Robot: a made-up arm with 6 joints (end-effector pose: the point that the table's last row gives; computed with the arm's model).
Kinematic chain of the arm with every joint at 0, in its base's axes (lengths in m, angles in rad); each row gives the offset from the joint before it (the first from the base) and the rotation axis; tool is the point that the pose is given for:
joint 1: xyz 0 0 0.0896 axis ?
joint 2: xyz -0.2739 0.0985 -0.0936 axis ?
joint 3: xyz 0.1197 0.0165 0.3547 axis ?
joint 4: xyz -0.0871 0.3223 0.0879 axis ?
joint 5: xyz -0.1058 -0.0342 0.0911 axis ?
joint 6: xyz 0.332 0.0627 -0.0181 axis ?
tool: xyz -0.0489 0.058 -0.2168
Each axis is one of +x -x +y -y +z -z.
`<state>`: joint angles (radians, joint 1 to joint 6).
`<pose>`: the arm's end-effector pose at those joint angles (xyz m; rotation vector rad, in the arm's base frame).
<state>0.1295 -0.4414 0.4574 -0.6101 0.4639 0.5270</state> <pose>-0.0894 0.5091 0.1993 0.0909 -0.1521 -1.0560</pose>
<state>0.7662 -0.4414 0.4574 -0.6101 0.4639 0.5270</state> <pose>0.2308 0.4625 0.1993 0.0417 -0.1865 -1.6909</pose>
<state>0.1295 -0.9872 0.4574 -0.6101 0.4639 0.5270</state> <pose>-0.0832 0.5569 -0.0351 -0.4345 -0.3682 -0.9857</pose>
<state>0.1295 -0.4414 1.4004 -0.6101 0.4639 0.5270</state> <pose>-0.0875 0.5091 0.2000 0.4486 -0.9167 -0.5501</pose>
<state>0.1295 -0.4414 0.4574 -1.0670 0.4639 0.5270</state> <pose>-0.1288 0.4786 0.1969 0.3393 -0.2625 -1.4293</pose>
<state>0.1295 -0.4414 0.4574 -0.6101 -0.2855 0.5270</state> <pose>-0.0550 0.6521 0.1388 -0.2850 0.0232 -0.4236</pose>
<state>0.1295 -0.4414 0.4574 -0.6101 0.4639 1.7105</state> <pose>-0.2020 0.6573 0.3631 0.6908 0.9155 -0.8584</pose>
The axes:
joint 1: -z
joint 2: +x
joint 3: -y
joint 4: +z
joint 5: -z
joint 6: +y

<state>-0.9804 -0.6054 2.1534 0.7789 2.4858 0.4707</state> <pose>-0.3262 0.0727 0.2415 1.7439 -0.4621 0.6214</pose>
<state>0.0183 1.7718 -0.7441 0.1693 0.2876 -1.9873</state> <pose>0.2557 -0.2203 0.2812 1.3909 -0.8597 -1.0939</pose>
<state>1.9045 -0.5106 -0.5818 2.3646 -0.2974 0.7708</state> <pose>0.6120 0.0809 0.2953 0.5055 0.7136 0.8375</pose>
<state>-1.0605 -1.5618 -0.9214 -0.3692 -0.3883 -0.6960</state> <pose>-0.2387 0.0847 -0.4767 -1.4578 -0.6322 0.6703</pose>
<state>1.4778 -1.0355 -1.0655 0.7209 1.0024 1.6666</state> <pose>0.6631 0.0116 -0.0488 -1.2904 -1.6723 1.5528</pose>
